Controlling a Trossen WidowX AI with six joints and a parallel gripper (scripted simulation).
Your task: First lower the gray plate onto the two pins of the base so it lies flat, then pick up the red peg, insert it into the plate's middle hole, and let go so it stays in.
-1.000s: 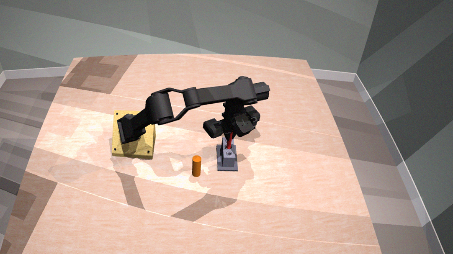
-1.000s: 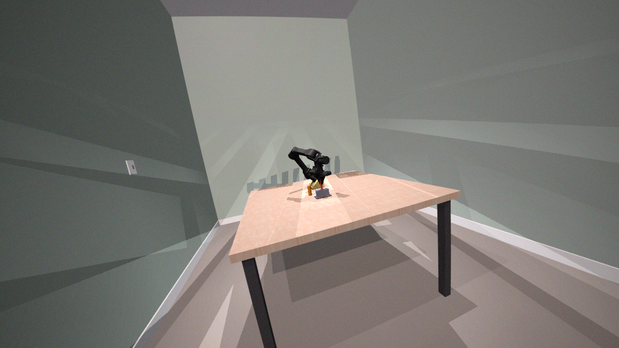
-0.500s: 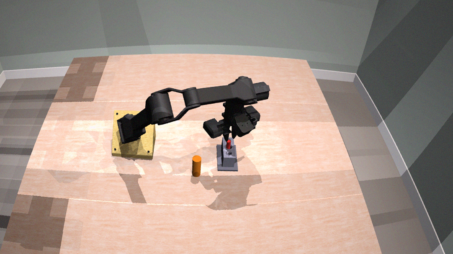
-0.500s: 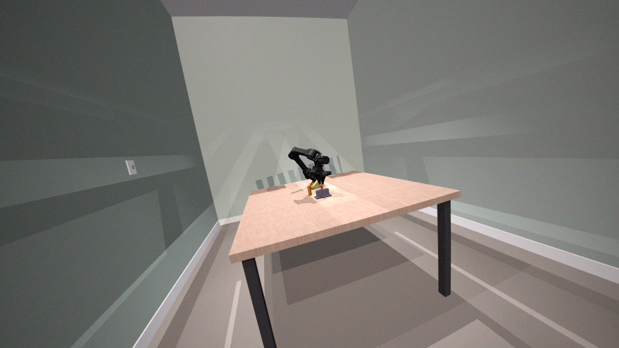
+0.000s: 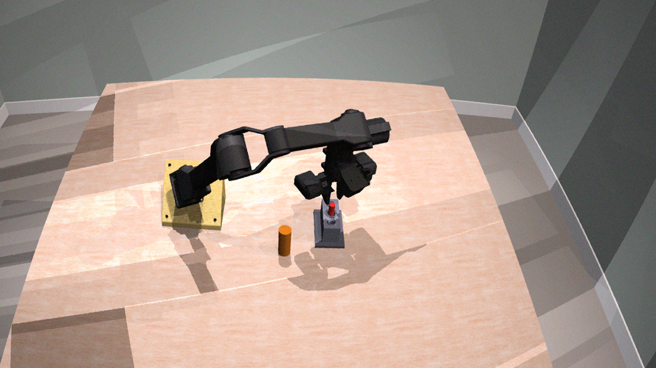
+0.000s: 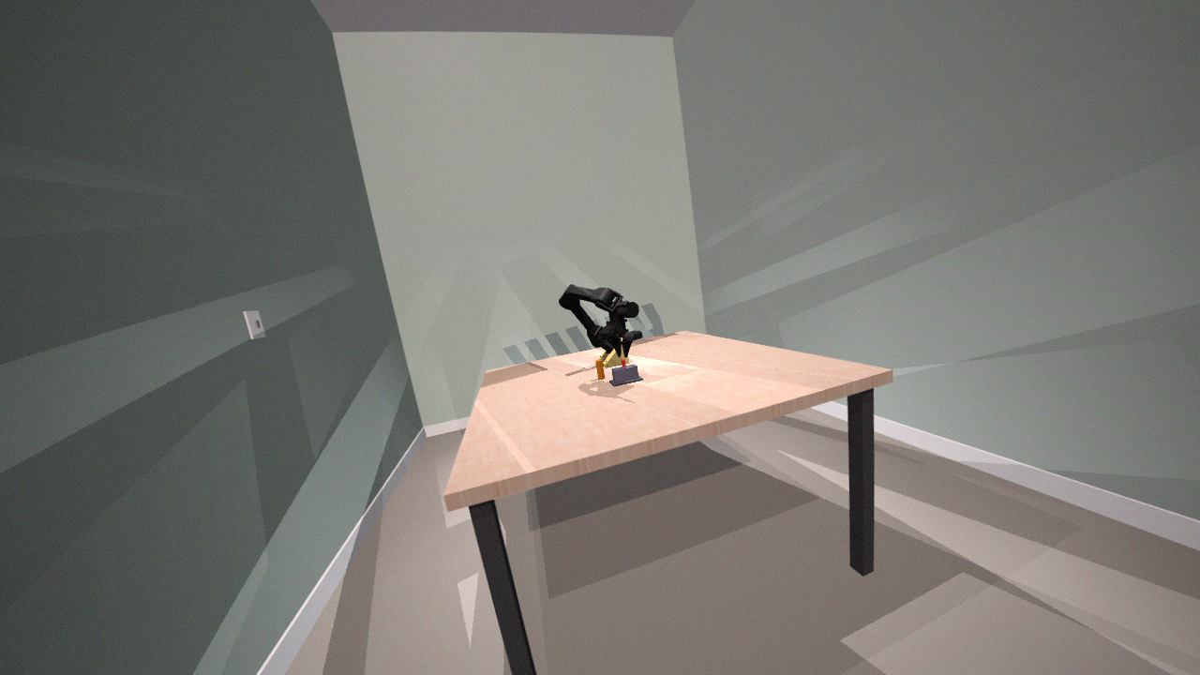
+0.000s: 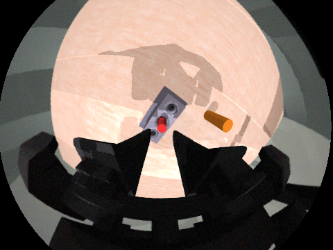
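The red peg lies 50 mm below my gripper tip. The rest, counted from my gripper tip: orange cylinder: 120 mm behind, 60 mm to the right, 60 mm below; then gray plate: 50 mm below; then gray base: 90 mm below.
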